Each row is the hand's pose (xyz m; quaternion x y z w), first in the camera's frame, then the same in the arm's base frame.
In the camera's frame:
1: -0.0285 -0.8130 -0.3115 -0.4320 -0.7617 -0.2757 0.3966
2: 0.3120 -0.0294 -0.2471 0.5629 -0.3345 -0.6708 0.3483
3: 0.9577 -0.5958 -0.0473 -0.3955 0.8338 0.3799 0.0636
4: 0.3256 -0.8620 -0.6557 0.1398 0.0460 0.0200 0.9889
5: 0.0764 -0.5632 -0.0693 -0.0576 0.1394 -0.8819 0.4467
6: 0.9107 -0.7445 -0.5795 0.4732 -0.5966 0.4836 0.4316
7: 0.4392 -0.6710 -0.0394 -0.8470 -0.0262 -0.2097 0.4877
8: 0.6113 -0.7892 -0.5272 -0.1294 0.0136 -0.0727 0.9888
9: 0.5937 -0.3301 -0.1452 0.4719 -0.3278 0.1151 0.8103
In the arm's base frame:
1: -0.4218 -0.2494 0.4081 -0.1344 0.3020 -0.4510 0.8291
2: 0.4214 -0.1370 0.3054 0.0463 -0.5003 0.8312 0.2382
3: 0.0319 0.3094 -0.3478 -0.3134 -0.0667 -0.9399 0.1181
4: -0.4111 0.2447 0.4522 0.7831 0.5596 -0.2248 0.1522
5: -0.1392 -0.3557 0.2058 0.1873 -0.9600 0.1936 0.0765
6: -0.1583 0.6285 0.0640 0.6266 -0.3520 -0.6603 0.2178
7: -0.1591 -0.0821 -0.0566 -0.0106 0.5906 0.3353 0.7340
8: -0.2667 0.3726 0.1949 0.6464 0.6676 -0.1147 0.3513
9: 0.2004 0.0559 -0.0014 0.7338 0.2181 -0.6359 0.0982

